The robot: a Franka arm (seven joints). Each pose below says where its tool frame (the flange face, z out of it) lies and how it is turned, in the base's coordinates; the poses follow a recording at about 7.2 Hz.
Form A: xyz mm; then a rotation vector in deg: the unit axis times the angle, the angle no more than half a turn.
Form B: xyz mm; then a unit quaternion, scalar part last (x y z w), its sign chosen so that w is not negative. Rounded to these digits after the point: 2 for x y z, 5 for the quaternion.
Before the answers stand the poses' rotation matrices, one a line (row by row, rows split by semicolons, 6 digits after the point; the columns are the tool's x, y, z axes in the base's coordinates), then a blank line. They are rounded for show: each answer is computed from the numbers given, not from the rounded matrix.
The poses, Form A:
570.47 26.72 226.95 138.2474 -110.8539 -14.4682
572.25 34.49 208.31 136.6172 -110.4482 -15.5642
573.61 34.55 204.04 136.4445 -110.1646 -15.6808
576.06 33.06 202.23 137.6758 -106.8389 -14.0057
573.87 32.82 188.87 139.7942 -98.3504 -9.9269
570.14 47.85 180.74 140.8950 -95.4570 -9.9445
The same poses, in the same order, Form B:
0.209543 -0.966145 -0.150520; -0.972413 -0.222040 0.071491; -0.102493 0.131387 -0.986019
0.200873 -0.963629 -0.176264; -0.974813 -0.214423 0.061335; -0.096899 0.159504 -0.982430
0.202074 -0.962536 -0.180805; -0.974757 -0.215564 0.058153; -0.094949 0.164489 -0.981798
0.241815 -0.953294 -0.180988; -0.967733 -0.250555 0.026744; -0.070842 0.168681 -0.983122
0.337240 -0.923682 -0.181880; -0.941397 -0.332186 -0.058514; -0.006370 0.190955 -0.981578
0.370494 -0.909528 -0.188399; -0.928830 -0.363471 -0.071862; -0.003117 0.201615 -0.979460

570.47 26.72 226.95 0.77743 -0.62339 -0.08136 0.01926
572.25 34.49 208.31 0.77423 -0.62593 -0.08820 0.03170
573.61 34.55 204.04 0.77451 -0.62533 -0.08901 0.03432
576.06 33.06 202.23 0.78668 -0.61048 -0.08003 0.04511
573.87 32.82 188.87 0.81410 -0.57275 -0.05781 0.07661
570.14 47.85 180.74 0.82362 -0.55801 -0.05813 0.08301

